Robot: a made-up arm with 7 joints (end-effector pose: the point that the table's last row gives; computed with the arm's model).
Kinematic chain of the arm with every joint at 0, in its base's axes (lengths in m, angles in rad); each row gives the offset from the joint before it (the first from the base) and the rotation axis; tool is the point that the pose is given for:
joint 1: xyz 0 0 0.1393 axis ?
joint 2: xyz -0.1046 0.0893 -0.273 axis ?
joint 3: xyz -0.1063 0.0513 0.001 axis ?
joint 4: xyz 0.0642 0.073 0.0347 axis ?
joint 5: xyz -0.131 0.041 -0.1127 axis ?
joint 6: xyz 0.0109 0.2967 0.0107 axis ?
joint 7: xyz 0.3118 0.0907 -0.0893 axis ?
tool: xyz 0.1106 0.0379 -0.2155
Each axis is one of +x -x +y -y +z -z.
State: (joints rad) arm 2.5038 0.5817 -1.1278 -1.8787 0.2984 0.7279 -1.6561
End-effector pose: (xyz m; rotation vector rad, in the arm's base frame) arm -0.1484 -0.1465 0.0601 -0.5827 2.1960 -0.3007
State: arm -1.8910 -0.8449 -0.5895 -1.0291 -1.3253 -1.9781 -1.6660
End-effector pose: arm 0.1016 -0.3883 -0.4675 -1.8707 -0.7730 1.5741
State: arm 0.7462 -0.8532 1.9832 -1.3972 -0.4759 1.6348 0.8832
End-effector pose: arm -0.0794 0.0419 0.5487 1.9949 -0.7640 -0.1355
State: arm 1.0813 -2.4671 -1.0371 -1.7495 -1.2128 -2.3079 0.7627
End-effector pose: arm -0.3862 0.3271 0.6353 -2.3030 -0.7226 -1.1685
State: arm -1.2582 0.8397 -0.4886 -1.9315 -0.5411 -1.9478 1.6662
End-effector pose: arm -0.2447 -0.2533 -0.5489 -0.4178 1.8252 2.1863
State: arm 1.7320 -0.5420 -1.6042 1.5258 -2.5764 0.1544 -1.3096
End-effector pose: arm 0.2708 -0.0136 -0.0266 -0.9214 1.1147 -0.3541
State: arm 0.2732 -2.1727 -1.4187 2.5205 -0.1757 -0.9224 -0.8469
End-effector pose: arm -0.3290 0.7064 -0.3252 0.0693 -1.5765 1.4317
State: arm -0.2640 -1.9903 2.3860 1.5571 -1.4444 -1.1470 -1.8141
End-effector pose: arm 0.1486 0.1671 0.4474 1.4218 0.4929 1.4559
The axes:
joint 1: +x
joint 2: -y
joint 3: +z
joint 4: +y
joint 5: +y
joint 6: -x
joint 7: +x

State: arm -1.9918 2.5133 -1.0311 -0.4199 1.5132 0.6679 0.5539
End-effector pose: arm 0.1080 0.1659 -0.4372 -0.7356 -0.5330 1.1495
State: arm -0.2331 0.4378 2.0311 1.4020 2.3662 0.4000 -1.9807
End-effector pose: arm -0.4181 -0.3632 0.2268 0.3162 -1.3910 -0.5653
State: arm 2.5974 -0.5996 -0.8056 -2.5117 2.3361 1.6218 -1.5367
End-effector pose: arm 0.4900 0.2924 0.3828 -0.8324 -0.1963 0.8525
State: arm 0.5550 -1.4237 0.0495 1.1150 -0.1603 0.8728 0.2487
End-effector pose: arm -0.5633 0.4364 0.2718 -0.0182 1.9421 1.3733
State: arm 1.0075 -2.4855 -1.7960 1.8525 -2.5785 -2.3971 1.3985
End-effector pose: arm 0.2376 0.7290 -0.3651 2.3202 0.3057 -1.2848
